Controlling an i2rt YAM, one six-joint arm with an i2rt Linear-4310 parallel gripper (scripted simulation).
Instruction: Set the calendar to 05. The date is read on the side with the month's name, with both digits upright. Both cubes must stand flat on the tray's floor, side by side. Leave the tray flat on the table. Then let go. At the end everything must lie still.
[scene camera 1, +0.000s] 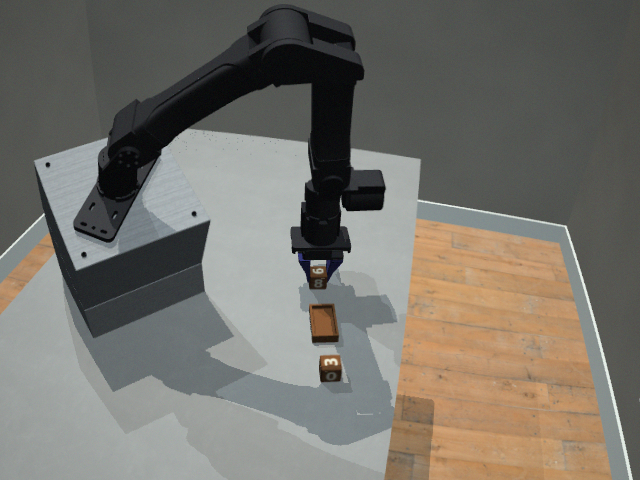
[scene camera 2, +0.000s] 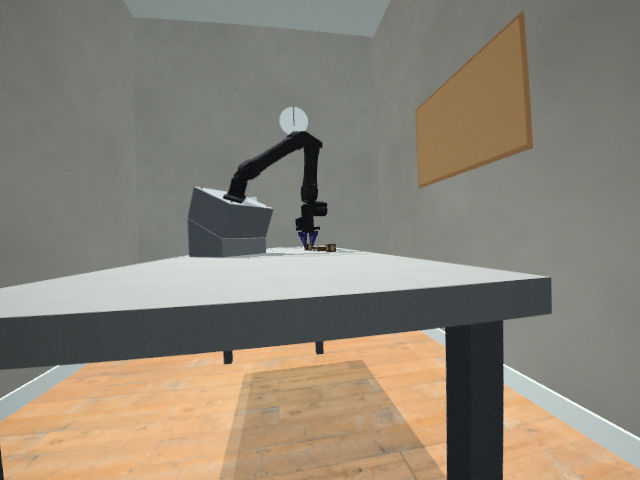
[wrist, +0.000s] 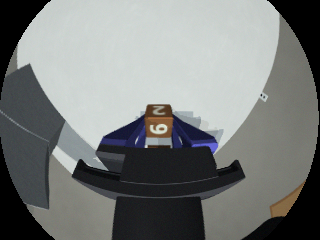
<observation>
My gripper (scene camera 1: 317, 280) is 0.99 m from the lens. A brown tray (scene camera 1: 323, 322) is 0.91 m from the lens.
</observation>
